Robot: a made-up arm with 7 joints.
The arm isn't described. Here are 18 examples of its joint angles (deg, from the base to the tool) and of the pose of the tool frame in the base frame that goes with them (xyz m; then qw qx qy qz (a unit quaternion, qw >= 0)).
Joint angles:
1: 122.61 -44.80 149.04 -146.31 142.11 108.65 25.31
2: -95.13 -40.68 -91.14 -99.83 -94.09 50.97 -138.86
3: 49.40 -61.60 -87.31 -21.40 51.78 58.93 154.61
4: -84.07 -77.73 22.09 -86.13 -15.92 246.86 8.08
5: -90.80 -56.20 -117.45 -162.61 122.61 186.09 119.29
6: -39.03 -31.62 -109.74 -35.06 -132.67 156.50 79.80
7: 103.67 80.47 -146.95 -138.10 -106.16 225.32 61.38
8: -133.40 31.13 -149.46 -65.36 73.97 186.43 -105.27
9: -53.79 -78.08 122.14 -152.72 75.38 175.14 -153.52
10: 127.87 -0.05 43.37 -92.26 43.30 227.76 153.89
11: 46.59 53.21 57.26 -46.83 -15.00 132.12 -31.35
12: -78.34 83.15 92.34 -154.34 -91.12 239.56 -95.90
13: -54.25 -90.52 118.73 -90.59 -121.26 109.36 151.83
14: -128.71 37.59 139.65 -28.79 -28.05 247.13 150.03
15: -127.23 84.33 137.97 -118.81 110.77 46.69 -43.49
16: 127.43 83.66 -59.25 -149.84 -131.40 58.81 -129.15
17: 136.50 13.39 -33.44 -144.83 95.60 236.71 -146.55
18: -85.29 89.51 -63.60 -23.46 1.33 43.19 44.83
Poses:
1: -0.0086 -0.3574 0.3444 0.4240 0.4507 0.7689 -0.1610
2: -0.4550 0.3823 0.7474 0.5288 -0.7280 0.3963 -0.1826
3: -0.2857 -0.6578 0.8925 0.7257 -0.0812 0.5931 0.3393
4: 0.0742 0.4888 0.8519 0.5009 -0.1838 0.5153 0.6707
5: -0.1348 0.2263 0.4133 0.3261 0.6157 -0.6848 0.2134
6: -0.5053 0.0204 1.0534 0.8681 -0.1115 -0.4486 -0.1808
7: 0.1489 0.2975 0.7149 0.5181 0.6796 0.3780 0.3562
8: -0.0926 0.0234 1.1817 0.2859 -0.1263 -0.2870 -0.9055
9: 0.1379 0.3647 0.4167 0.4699 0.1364 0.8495 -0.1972
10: -0.3223 0.0965 1.0026 0.1375 -0.3999 0.2894 0.8587
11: 0.3079 0.6913 0.8219 0.3776 -0.5349 -0.7139 -0.2482
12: 0.2974 -0.2018 0.5568 0.1767 -0.0308 0.3082 0.9343
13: 0.0675 0.6328 0.1944 0.0733 -0.1896 -0.4400 -0.8747
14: -0.1566 -0.2923 1.0511 0.7718 0.2290 -0.4405 -0.3973
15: 0.0391 -0.3937 0.8903 0.7211 0.1643 -0.6285 -0.2409
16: 0.1777 0.3428 0.3190 0.4168 -0.2385 -0.4322 -0.7633
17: -0.0533 0.3238 0.6993 0.3994 0.2704 0.7994 0.3582
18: -0.1659 -0.7873 0.3545 0.2255 0.0217 -0.7653 -0.6025
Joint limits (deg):
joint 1: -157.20..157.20
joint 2: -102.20..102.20
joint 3: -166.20..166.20
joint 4: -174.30..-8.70
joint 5: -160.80..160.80
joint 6: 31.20..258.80
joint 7: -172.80..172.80
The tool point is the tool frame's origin. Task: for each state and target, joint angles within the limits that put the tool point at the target. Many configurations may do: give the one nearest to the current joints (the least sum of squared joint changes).
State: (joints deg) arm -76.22 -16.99 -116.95 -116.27 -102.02 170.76 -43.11
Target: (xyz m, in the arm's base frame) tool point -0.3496 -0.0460 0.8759
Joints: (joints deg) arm -68.21 15.79 -133.95 -110.17 -104.64 190.50 -43.11
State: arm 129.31 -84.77 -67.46 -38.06 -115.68 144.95 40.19
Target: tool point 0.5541 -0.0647 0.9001
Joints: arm 137.07 -70.64 -62.21 -68.82 -123.18 157.72 40.19
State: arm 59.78 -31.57 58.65 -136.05 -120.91 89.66 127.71
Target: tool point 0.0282 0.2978 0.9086
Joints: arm 43.01 -32.27 26.36 -125.73 -120.72 82.39 127.71
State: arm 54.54 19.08 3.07 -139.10 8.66 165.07 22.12
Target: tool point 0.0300 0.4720 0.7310
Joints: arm 70.34 5.82 18.24 -136.12 5.30 166.90 22.12
